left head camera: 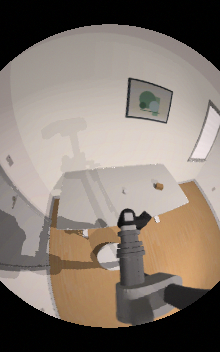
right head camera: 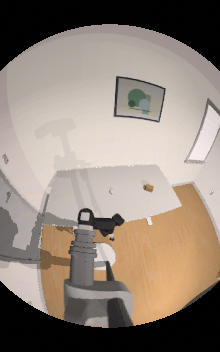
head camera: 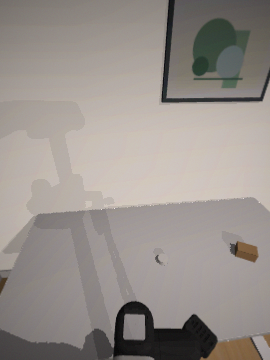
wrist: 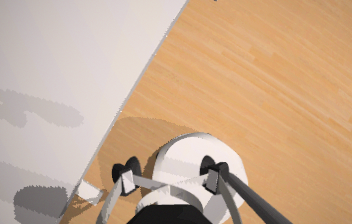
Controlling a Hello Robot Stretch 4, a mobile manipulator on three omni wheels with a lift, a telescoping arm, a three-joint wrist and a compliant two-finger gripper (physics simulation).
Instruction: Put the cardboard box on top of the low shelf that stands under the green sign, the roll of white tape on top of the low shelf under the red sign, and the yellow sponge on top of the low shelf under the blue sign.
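Places are measured from the robot's base along level axes (x ahead, y right, z down), in millimetres.
Pixels of known places: gripper, between the fingertips: point(right head camera: 107, 234) point(wrist: 170, 168); robot's base, origin of its link: point(left head camera: 112, 255) point(right head camera: 100, 255) point(wrist: 195, 174).
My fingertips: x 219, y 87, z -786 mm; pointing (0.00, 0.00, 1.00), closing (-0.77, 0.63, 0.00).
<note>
For each thing: its top centre in the pictures, then the offset to it from my fingertips. Level surfaces: height alone.
- cardboard box, centre of its top: point(head camera: 247, 248) point(right head camera: 149, 186) point(left head camera: 159, 184) dy +467, dx +500, dz +44 mm
- grey table, height of its surface: dz +94 mm
- white tape, centre of its top: point(head camera: 163, 257) point(right head camera: 112, 190) point(left head camera: 125, 190) dy +43, dx +454, dz +70 mm
The cardboard box point(head camera: 247, 251) point(left head camera: 159, 186) point(right head camera: 149, 188) lies on the right part of the grey table point(head camera: 200, 300) point(left head camera: 145, 200) point(right head camera: 130, 205) point(wrist: 100, 50). A small whitish round thing, likely the roll of white tape point(head camera: 162, 258) point(left head camera: 124, 191) point(right head camera: 111, 191), is left of the box on the table; it is too small to tell its details. My gripper point(wrist: 170, 168) is open, with its fingers apart and nothing between them. It hangs over my white base, off the table's near edge, well away from both objects. The yellow sponge, low shelves and coloured signs do not show.
The table's far edge runs along the wall, under a framed picture point(head camera: 215, 50) point(left head camera: 149, 100) point(right head camera: 140, 99). My white round base point(left head camera: 106, 256) point(wrist: 195, 150) is on the wooden floor close to the table. A white table foot point(left head camera: 157, 219) point(right head camera: 149, 220) point(wrist: 90, 192) sticks out below. A window point(left head camera: 205, 135) point(right head camera: 204, 132) is at the right.
</note>
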